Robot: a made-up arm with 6 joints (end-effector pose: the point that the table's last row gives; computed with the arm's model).
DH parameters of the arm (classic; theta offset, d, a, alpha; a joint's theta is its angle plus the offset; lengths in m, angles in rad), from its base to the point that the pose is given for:
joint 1: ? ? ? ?
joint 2: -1.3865 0 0.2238 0
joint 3: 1.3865 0 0.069 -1.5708
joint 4: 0 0.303 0 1.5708
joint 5: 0 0 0.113 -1.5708
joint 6: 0 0.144 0 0
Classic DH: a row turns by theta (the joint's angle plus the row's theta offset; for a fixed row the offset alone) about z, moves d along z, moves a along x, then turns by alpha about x.
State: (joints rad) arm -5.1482 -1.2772 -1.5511 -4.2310 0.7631 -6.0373
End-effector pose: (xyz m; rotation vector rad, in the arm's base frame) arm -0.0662 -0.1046 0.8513 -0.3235 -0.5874 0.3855
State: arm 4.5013 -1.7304 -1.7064 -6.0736 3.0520 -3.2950
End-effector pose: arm 0.0720 0.2113 0.4465 1.8884 2.2057 -0.4812
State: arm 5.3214 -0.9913 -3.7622 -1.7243 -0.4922 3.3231
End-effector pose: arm -0.1708 0.5344 0.3590 0.1013 -2.1071 -2.1807
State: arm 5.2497 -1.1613 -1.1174 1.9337 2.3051 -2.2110
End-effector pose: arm 0.1201 0.1320 0.6787 0.5274 2.3738 1.9113
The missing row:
joint 1: 0 0.263 0 -1.5708
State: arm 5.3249 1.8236 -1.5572 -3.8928 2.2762 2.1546
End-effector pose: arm 0.2864 -0.1904 -0.1703 1.2285 0.2851 1.8083
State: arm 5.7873 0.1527 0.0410 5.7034 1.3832 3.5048
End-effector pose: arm -0.0683 -0.0380 0.0477 -0.1478 -1.5947 0.2567
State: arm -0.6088 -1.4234 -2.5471 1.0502 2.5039 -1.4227
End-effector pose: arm -0.2295 0.3467 0.5218 0.9429 1.7106 0.6349
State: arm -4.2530 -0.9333 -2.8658 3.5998 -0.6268 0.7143
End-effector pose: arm 0.0624 -0.3016 0.7609 -0.3067 -0.2959 3.0847
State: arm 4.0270 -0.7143 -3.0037 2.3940 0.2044 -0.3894
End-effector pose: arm 0.1948 0.3257 0.8425 0.7079 0.7674 2.6708
